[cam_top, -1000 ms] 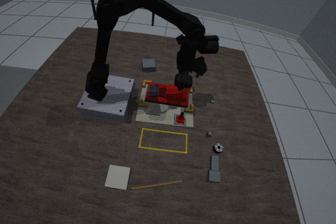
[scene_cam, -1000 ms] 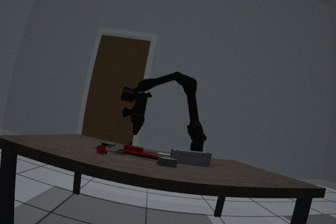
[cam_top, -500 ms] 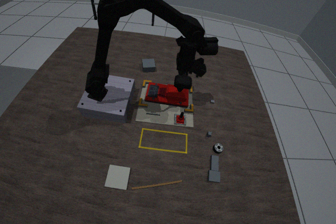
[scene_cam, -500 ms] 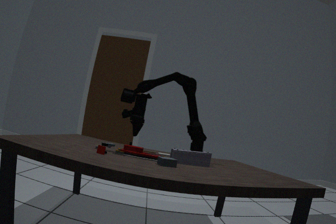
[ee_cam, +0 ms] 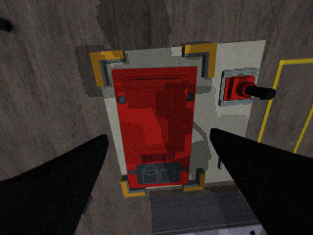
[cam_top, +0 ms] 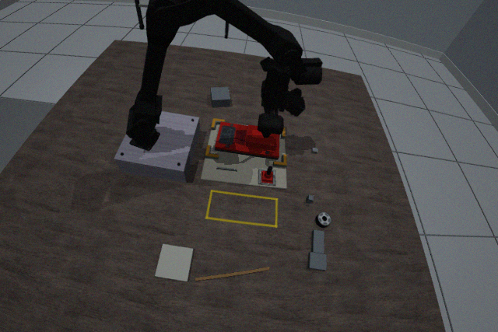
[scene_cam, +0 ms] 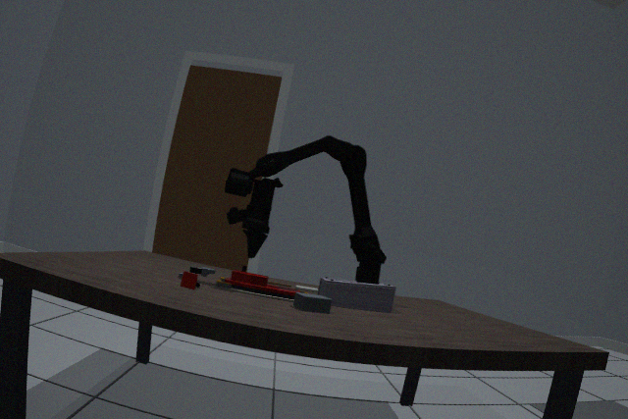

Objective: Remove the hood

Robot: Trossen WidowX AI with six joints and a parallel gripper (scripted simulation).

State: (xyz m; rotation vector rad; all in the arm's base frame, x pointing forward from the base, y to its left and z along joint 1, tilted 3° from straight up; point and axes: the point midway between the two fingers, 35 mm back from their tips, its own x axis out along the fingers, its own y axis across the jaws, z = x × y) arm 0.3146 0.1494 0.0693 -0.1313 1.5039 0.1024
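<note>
Right now the hood is 50 mm below my gripper tip. Also, from my gripper tip: pale card: 410 mm to the right, 120 mm behind, 90 mm below; then wooden stick: 400 mm to the right, 90 mm below, 20 mm ahead; then wheel: 220 mm ahead, 200 mm to the right, 80 mm below.
</note>
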